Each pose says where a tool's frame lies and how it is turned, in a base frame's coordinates. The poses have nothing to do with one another.
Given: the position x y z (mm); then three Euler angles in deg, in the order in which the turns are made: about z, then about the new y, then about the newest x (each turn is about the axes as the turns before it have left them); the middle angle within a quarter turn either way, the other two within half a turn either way.
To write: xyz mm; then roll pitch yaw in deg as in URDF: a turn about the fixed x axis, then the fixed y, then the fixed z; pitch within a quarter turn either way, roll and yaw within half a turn. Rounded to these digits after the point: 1 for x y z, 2 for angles.
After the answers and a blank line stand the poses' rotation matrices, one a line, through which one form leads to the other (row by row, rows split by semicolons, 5 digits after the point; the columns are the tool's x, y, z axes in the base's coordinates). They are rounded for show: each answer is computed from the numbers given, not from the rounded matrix.
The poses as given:
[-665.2 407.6 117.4 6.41 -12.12 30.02]
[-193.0 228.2 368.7 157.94 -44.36 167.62]
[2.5 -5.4 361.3 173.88 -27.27 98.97]
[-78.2 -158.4 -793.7 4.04 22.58 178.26]
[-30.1 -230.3 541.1 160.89 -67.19 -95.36]
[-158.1 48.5 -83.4 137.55 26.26 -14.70]
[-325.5 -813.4 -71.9 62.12 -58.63 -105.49]
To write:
[-665.2 407.6 117.4 30.02 -12.12 6.41]
[-193.0 228.2 368.7 167.62 -44.36 157.94]
[2.5 -5.4 361.3 98.97 -27.27 173.88]
[-78.2 -158.4 -793.7 178.26 22.58 4.04]
[-30.1 -230.3 541.1 -95.36 -67.19 160.89]
[-158.1 48.5 -83.4 -14.70 26.26 137.55]
[-325.5 -813.4 -71.9 -105.49 -58.63 62.12]

0.97160 -0.20105 -0.12480; 0.10915 0.84871 -0.51747; 0.20996 0.48915 0.84655
-0.66262 0.50577 -0.55239; 0.26852 0.84894 0.45518; 0.69916 0.15328 -0.69834
-0.88379 0.46662 0.03428; 0.09476 0.10678 0.98976; 0.45818 0.87799 -0.13859
0.92105 0.08205 -0.38070; 0.06505 -0.99623 -0.05733; -0.38397 0.02804 -0.92292
-0.36631 -0.83661 -0.40731; 0.12692 0.38873 -0.91257; 0.92180 -0.38598 -0.03621
-0.66172 -0.57001 -0.48705; 0.60529 -0.78949 0.10161; -0.44245 -0.22757 0.86744
0.24343 0.62083 -0.74519; 0.46014 0.60242 0.65220; 0.85382 -0.50165 -0.13903

